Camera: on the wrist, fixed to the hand. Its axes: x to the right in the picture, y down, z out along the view.
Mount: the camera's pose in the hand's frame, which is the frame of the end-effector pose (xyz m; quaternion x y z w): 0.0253 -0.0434 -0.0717 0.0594 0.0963 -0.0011 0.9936
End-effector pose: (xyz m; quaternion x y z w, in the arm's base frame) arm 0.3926 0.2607 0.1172 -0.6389 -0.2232 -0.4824 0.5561
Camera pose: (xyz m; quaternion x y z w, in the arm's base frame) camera 0.3415 0.2002 0.1546 -0.5551 -0.1976 -0.5282 0.6115
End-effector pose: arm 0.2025 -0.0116 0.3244 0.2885 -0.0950 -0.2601 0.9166
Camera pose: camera 0.2289 -0.0210 0.2414 0.3662 -0.0213 -0.2260 0.9024
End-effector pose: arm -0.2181 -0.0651 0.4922 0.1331 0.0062 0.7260 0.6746
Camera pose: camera -0.1915 -0.0242 0.4195 0.1024 0.1144 0.7331 0.6626
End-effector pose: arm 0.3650 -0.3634 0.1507 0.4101 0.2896 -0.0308 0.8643
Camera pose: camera 0.3393 -0.3354 0.0718 0.4614 0.3696 -0.0093 0.8065
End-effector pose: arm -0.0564 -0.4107 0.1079 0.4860 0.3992 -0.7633 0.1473
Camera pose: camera -0.0505 -0.3249 0.0914 0.5647 0.3660 -0.7355 0.0782
